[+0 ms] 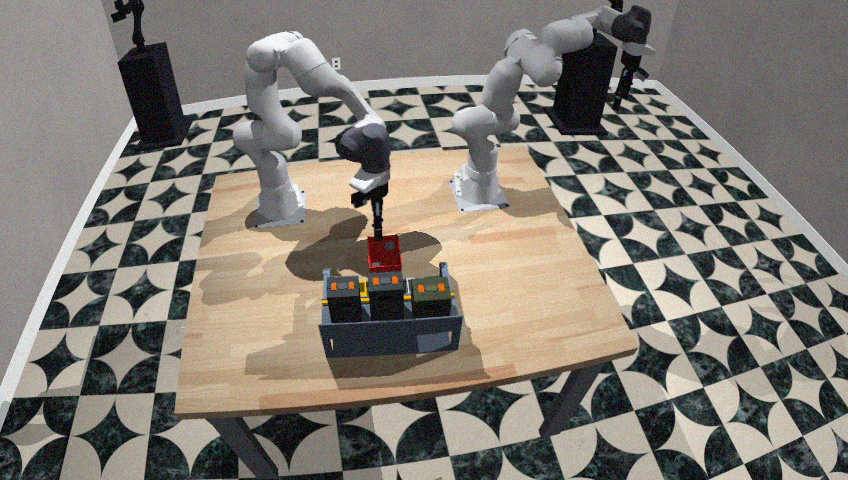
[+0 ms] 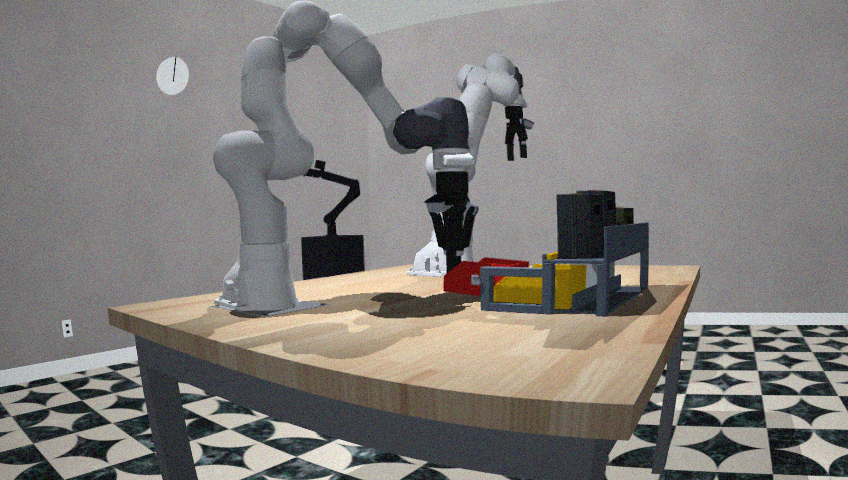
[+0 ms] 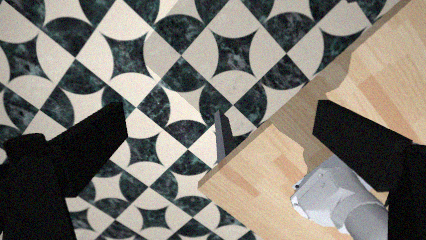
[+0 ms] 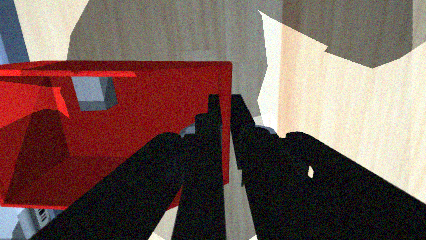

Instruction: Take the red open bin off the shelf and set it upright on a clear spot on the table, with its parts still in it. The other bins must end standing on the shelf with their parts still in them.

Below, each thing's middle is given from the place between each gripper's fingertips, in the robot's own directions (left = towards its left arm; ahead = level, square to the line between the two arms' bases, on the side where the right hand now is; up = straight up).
Scene:
The red bin [image 2: 458, 280] is 8 cm ahead of my right hand, 1 cm to the left of it and 3 cm below it. The rest, counted from my right hand: green box [image 1: 430, 297] (38 cm ahead, 11 cm to the left, 8 cm above); then blue-grey shelf [image 2: 620, 241] (30 cm ahead); then yellow bin [image 2: 510, 289] (27 cm ahead, 11 cm to the right, 3 cm below).
I see the red bin 950 mm to the right of my left hand [image 2: 517, 159], 370 mm below it and 360 mm ahead of it. Round my left hand: green box: 850 mm to the right, 650 mm ahead, 260 mm below; then blue-grey shelf: 960 mm to the right, 580 mm ahead, 350 mm below; then yellow bin: 1070 mm to the right, 550 mm ahead, 370 mm below.

